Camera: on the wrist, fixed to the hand. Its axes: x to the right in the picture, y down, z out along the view.
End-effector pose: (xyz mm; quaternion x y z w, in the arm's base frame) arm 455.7 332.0 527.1 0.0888 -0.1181 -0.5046 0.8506
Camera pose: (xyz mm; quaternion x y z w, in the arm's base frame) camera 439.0 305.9 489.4 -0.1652 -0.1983 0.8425 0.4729
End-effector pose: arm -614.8 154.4 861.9 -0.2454 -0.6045 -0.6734 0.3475
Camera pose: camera -647.1 123.6 842.1 -0.6723 0.1984 0.3945 0.5942
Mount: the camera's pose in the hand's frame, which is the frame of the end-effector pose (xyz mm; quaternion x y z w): 11.0 -36.6 -30.4 -0.0171 0.1214 -0.9924 0.0141
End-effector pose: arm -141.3 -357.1 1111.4 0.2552 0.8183 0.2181 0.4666
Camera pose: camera -180.5 -382.2 1096.7 -0.8429 0.3177 -0.4150 0.1280
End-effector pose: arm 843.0 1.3 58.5 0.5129 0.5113 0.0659 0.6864
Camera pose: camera 808.9 10.4 24.8 -0.5199 0.5984 -0.6092 0.0218
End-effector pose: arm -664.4 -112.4 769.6 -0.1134 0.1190 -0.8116 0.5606
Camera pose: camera -710.2 -108.1 753.1 0.0308 0.0289 0.5795 0.8139
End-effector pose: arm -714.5 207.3 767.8 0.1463 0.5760 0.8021 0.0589
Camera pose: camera -736.9 194.7 726.3 -0.6679 0.1467 -0.0195 0.7294
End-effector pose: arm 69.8 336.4 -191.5 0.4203 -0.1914 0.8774 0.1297
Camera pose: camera 56.4 383.3 -192.0 0.0871 0.4151 -0.0686 0.9030
